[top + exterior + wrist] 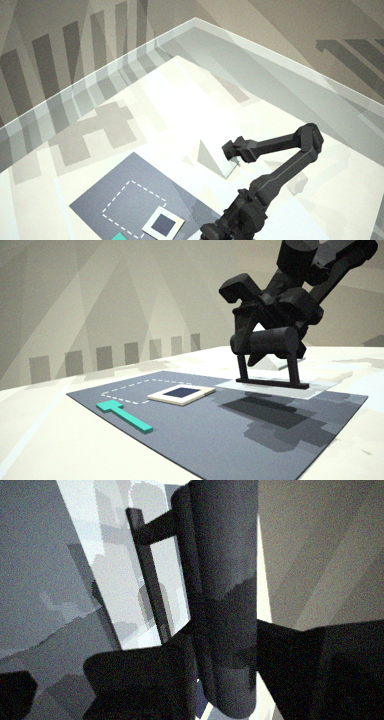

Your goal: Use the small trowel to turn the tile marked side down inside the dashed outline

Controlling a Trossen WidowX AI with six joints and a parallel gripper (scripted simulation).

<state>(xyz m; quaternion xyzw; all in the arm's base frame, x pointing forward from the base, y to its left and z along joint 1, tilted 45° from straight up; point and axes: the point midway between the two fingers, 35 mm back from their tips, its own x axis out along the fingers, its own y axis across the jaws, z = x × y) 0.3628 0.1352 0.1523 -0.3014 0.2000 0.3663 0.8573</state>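
My gripper tip is now 18 cm to the left of the tile, 8 cm above it and 1 cm short of it. Round my gripper tip: trowel 3 cm behind, 1 cm below; teal t-shaped flat piece 18 cm to the right, 15 cm ahead, 9 cm below; grey mat 17 cm to the right, 11 cm below, 1 cm ahead.
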